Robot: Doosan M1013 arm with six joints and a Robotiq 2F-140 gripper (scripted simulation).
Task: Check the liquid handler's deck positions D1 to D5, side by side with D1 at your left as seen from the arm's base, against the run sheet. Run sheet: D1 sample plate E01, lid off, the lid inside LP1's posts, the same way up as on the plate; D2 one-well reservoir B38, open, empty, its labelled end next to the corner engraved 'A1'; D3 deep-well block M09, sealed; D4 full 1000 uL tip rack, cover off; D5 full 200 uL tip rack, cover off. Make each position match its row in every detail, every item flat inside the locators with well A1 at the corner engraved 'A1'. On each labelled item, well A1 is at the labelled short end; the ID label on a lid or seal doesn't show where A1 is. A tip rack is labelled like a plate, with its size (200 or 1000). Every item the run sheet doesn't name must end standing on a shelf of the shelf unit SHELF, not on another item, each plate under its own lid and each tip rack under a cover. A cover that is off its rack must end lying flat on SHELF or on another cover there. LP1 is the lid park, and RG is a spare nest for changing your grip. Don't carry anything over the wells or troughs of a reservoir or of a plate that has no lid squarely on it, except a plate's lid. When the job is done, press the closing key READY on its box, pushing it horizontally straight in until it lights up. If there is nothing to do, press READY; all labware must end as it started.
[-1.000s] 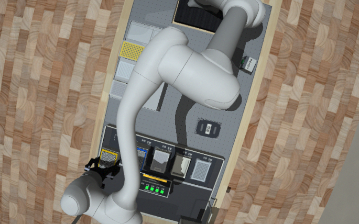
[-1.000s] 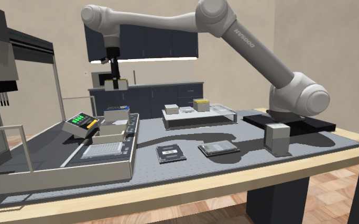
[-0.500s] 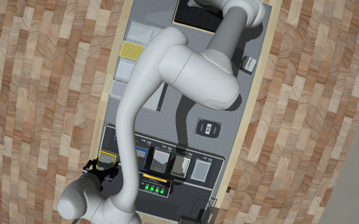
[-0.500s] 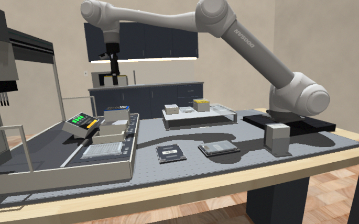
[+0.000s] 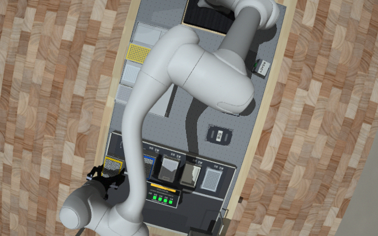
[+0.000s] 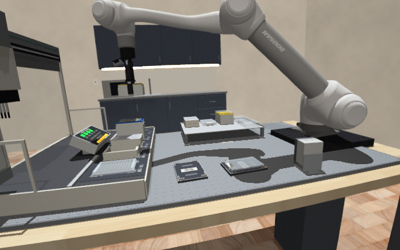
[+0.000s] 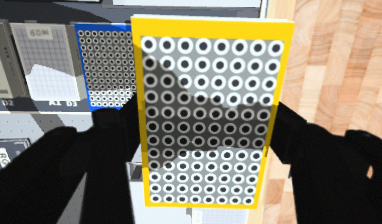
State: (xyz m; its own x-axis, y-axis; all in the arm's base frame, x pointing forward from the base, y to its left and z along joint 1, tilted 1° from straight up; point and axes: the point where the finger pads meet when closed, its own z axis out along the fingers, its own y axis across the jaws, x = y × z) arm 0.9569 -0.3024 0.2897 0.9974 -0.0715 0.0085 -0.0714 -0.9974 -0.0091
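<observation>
The blue-framed tip rack lies 180 mm below my hand, 120 mm to the left of it and 10 mm ahead of it. From my hand the other things lie so: cream reservoir: 370 mm to the left, 240 mm below, 30 mm ahead; yellow-framed tip rack: 10 mm behind, 10 mm above; shelf unit: 490 mm behind, 250 mm below, 40 mm to the left.
</observation>
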